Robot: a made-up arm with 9 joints. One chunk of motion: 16 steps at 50 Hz.
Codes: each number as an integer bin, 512 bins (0 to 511) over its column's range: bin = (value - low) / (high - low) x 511, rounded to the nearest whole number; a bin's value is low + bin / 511 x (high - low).
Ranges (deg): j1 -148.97..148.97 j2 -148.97..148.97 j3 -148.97..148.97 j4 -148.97..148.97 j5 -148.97..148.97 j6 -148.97..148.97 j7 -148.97..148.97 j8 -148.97..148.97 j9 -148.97..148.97
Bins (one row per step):
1: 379 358 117 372 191 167 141 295 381
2: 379 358 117 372 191 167 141 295 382
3: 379 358 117 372 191 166 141 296 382
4: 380 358 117 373 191 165 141 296 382
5: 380 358 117 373 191 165 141 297 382
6: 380 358 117 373 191 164 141 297 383
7: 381 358 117 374 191 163 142 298 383
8: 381 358 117 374 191 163 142 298 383
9: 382 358 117 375 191 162 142 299 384
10: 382 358 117 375 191 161 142 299 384
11: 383 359 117 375 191 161 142 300 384
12: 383 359 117 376 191 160 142 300 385
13: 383 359 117 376 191 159 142 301 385
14: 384 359 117 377 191 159 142 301 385
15: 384 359 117 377 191 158 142 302 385
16: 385 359 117 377 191 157 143 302 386
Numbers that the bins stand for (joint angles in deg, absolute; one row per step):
1: 72.01 59.76 -80.75 67.93 -37.61 -51.60 -66.76 23.03 73.17
2: 72.01 59.76 -80.75 67.93 -37.61 -51.60 -66.76 23.03 73.76
3: 72.01 59.76 -80.75 67.93 -37.61 -52.18 -66.76 23.61 73.76
4: 72.59 59.76 -80.75 68.51 -37.61 -52.77 -66.76 23.61 73.76
5: 72.59 59.76 -80.75 68.51 -37.61 -52.77 -66.76 24.20 73.76
6: 72.59 59.76 -80.75 68.51 -37.61 -53.35 -66.76 24.20 74.34
7: 73.17 59.76 -80.75 69.09 -37.61 -53.93 -66.18 24.78 74.34
8: 73.17 59.76 -80.75 69.09 -37.61 -53.93 -66.18 24.78 74.34
9: 73.76 59.76 -80.75 69.67 -37.61 -54.52 -66.18 25.36 74.92
10: 73.76 59.76 -80.75 69.67 -37.61 -55.10 -66.18 25.36 74.92
11: 74.34 60.35 -80.75 69.67 -37.61 -55.10 -66.18 25.95 74.92
12: 74.34 60.35 -80.75 70.26 -37.61 -55.68 -66.18 25.95 75.51
13: 74.34 60.35 -80.75 70.26 -37.61 -56.26 -66.18 26.53 75.51
14: 74.92 60.35 -80.75 70.84 -37.61 -56.26 -66.18 26.53 75.51
15: 74.92 60.35 -80.75 70.84 -37.61 -56.85 -66.18 27.11 75.51
16: 75.51 60.35 -80.75 70.84 -37.61 -57.43 -65.59 27.11 76.09

